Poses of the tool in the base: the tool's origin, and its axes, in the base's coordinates. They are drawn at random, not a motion.
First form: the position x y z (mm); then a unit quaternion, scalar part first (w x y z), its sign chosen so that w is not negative.
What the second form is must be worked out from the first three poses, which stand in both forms.
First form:
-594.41, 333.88, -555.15, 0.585, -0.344, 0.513, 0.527
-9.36, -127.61, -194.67, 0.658, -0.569, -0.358, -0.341
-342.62, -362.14, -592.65, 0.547, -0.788, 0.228, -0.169
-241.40, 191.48, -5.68, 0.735, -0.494, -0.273, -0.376
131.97, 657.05, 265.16, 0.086, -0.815, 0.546, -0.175
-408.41, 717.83, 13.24, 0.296, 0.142, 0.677, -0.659
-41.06, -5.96, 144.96, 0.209, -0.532, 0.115, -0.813
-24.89, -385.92, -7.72, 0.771, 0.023, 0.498, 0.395
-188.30, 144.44, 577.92, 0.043, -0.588, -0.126, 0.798
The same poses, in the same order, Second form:
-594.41, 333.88, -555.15, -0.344, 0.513, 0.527, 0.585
-9.36, -127.61, -194.67, -0.569, -0.358, -0.341, 0.658
-342.62, -362.14, -592.65, -0.788, 0.228, -0.169, 0.547
-241.40, 191.48, -5.68, -0.494, -0.273, -0.376, 0.735
131.97, 657.05, 265.16, -0.815, 0.546, -0.175, 0.086
-408.41, 717.83, 13.24, 0.142, 0.677, -0.659, 0.296
-41.06, -5.96, 144.96, -0.532, 0.115, -0.813, 0.209
-24.89, -385.92, -7.72, 0.023, 0.498, 0.395, 0.771
-188.30, 144.44, 577.92, -0.588, -0.126, 0.798, 0.043

